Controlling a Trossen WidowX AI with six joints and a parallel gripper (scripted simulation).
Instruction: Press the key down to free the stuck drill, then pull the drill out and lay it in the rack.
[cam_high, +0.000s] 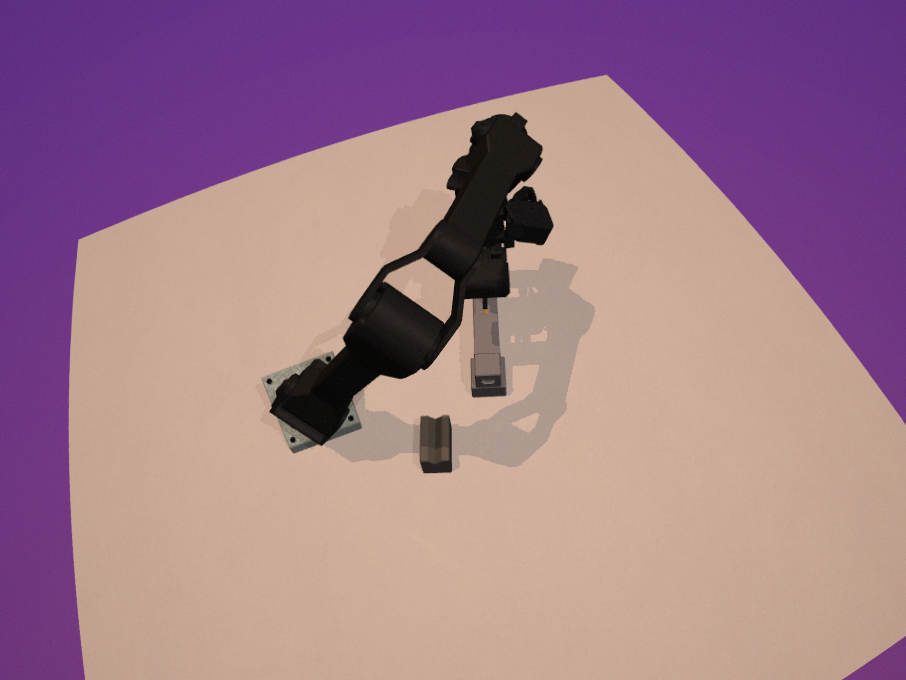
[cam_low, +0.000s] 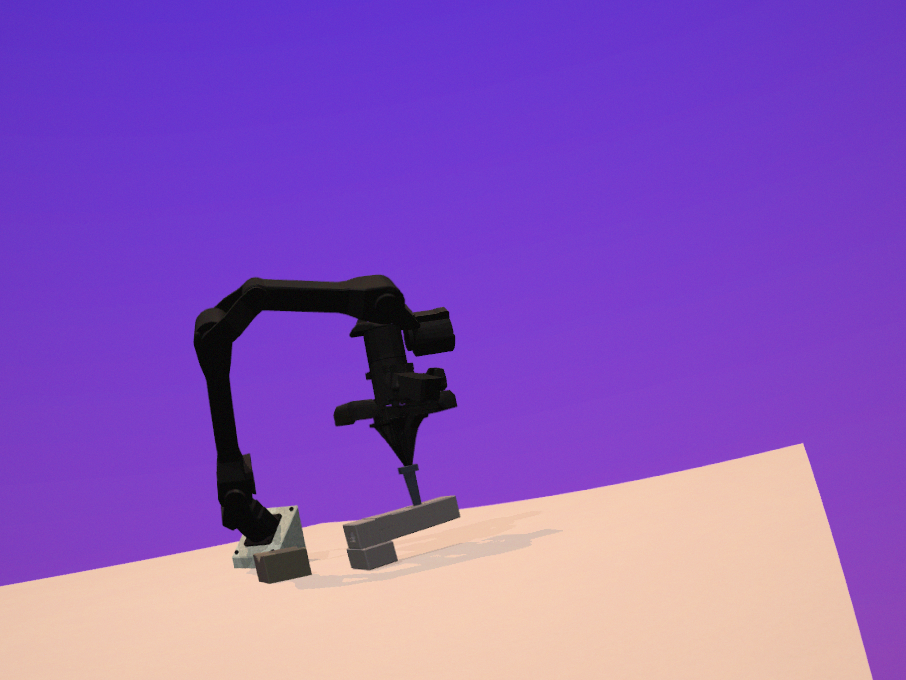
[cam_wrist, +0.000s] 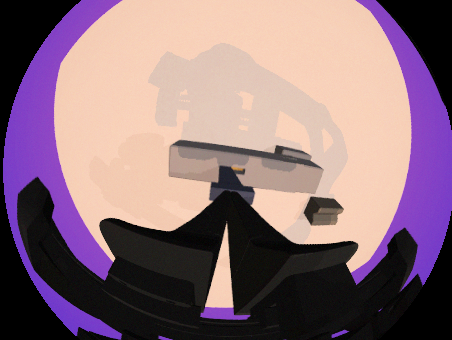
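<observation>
Right now my gripper tip is 3 cm above the key. Also, from my gripper tip: rack block 15 cm to the right, 15 cm behind, 12 cm below; housing 9 cm below, 3 cm to the right, 2 cm behind; drill 8 cm below, 4 cm to the right, 2 cm behind.
</observation>
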